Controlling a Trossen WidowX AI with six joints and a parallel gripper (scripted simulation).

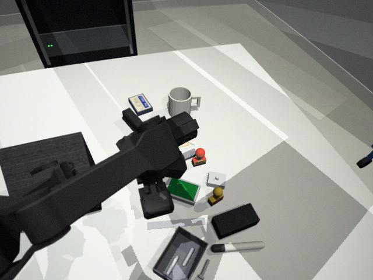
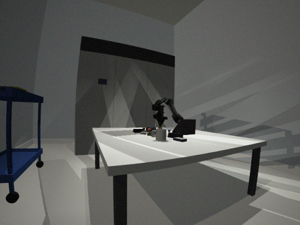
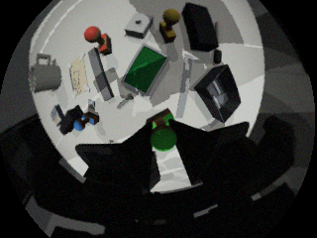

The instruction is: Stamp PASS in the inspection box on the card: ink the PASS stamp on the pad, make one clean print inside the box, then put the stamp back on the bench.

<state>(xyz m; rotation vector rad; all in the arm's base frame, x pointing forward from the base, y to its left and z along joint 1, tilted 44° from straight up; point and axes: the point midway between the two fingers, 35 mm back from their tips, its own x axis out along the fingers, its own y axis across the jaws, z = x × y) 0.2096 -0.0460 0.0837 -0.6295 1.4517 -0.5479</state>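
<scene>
The green ink pad is 9 cm ahead of my gripper tip, 7 cm below it and 2 cm to the left of it. Round my gripper tip: green-knobbed stamp: right at my gripper tip; then tray: 16 cm to the right, 6 cm below, 3 cm ahead; then grey bar: 12 cm to the left, 10 cm ahead, 7 cm below.
</scene>
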